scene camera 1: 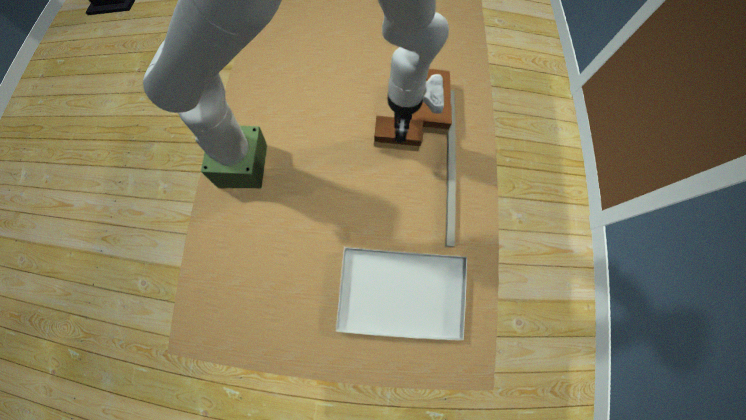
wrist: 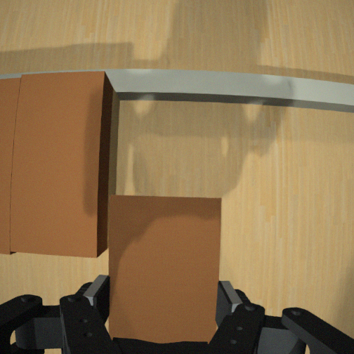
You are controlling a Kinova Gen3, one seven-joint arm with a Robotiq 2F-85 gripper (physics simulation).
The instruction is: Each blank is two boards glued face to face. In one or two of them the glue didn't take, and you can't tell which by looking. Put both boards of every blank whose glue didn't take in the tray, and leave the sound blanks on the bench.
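Frame: origin at the arm's base, x ahead, y left, z up, level; metres.
Where they show: arm's base, link origin: (scene camera 1: 230, 148).
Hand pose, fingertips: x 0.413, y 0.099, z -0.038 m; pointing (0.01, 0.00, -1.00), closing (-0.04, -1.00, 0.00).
Note:
Things, the pixels of their centre, and the offset from my fingertips. Level surfaces: height alone.
- brown blank, body centre: (scene camera 1: 398, 131) dx -0.004, dy +0.000, dz -0.008 m
- white tray, body centre: (scene camera 1: 403, 294) dx +0.035, dy -0.401, dz -0.060 m
- bench, surface height: dz -0.075 m
A brown blank (scene camera 1: 383, 127) (wrist: 165, 240) lies with its near end between my fingers, set back from the grey strip. My gripper (scene camera 1: 400, 136) (wrist: 163, 294) is shut on this blank, one finger against each long side. Whether both boards are between the fingers is hidden from above. Other brown blanks (scene camera 1: 441, 117) (wrist: 60, 165) lie side by side against the strip, to the left in the wrist view; the arm partly covers them in the scene view. The white tray (scene camera 1: 401, 297) is empty.
The grey strip (scene camera 1: 451, 182) (wrist: 225, 85) runs along the right side of the bench (scene camera 1: 292, 292) in the scene view, past the blanks toward the tray. A green block (scene camera 1: 237, 180) stands at the left edge under another part of the arm.

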